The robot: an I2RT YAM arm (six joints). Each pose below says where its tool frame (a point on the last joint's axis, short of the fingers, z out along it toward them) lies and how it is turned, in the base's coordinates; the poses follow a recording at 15 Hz.
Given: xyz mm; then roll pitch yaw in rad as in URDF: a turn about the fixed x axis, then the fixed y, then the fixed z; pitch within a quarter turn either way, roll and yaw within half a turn.
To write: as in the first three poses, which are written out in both.
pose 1, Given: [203 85 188 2.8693 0.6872 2.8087]
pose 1, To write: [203 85 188 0.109 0.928 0.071 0.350]
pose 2, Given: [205 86 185 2.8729 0.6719 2.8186]
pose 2, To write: [205 86 185 0.107 0.931 0.072 0.343]
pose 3, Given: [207 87 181 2.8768 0.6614 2.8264]
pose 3, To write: [207 87 181 0.105 0.933 0.073 0.337]
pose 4, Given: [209 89 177 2.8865 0.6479 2.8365]
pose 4, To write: [209 89 177 0.103 0.936 0.071 0.330]
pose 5, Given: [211 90 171 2.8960 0.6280 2.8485]
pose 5, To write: [211 90 171 0.100 0.939 0.070 0.320]
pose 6, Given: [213 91 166 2.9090 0.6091 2.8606]
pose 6, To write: [213 91 166 0.098 0.943 0.068 0.310]
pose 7, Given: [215 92 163 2.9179 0.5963 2.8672]
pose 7, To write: [215 92 163 0.097 0.945 0.066 0.304]
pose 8, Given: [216 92 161 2.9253 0.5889 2.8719]
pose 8, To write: [216 92 161 0.097 0.947 0.064 0.300]
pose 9, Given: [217 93 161 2.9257 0.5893 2.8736]
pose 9, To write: [217 93 161 0.096 0.947 0.064 0.300]
